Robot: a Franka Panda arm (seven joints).
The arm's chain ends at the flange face. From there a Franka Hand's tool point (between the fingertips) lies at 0.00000 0.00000 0.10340 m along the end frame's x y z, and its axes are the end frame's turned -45 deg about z.
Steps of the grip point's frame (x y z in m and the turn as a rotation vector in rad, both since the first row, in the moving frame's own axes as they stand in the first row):
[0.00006, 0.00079, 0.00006, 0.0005, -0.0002, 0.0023]
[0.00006, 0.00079, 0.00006, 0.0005, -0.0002, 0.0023]
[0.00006, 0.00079, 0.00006, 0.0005, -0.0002, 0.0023]
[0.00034, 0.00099, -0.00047, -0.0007, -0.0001, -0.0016]
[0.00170, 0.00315, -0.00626, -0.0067, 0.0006, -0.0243]
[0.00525, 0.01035, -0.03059, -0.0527, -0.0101, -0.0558]
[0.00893, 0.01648, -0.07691, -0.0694, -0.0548, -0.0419]
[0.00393, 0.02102, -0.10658, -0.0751, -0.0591, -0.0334]
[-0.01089, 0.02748, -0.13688, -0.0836, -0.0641, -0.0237]
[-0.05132, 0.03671, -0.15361, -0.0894, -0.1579, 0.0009]
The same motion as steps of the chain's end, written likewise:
[0.00065, 0.00054, 0.00006, 0.0002, -0.0005, 0.0023]
[0.00065, 0.00054, 0.00006, 0.0002, -0.0005, 0.0023]
[0.00065, 0.00054, 0.00006, 0.0002, -0.0005, 0.0023]
[0.00090, 0.00040, -0.00047, -0.0006, 0.0004, -0.0016]
[0.00289, 0.00059, -0.00626, -0.0043, 0.0052, -0.0243]
[0.00779, -0.00089, -0.03044, -0.0444, 0.0301, -0.0558]
[0.01671, -0.00371, -0.07651, -0.0878, 0.0103, -0.0419]
[0.01631, 0.00231, -0.10611, -0.0949, 0.0113, -0.0334]
[0.01018, 0.01637, -0.13631, -0.1044, 0.0138, -0.0237]
[-0.00534, 0.04427, -0.15191, -0.1749, -0.0484, 0.0009]

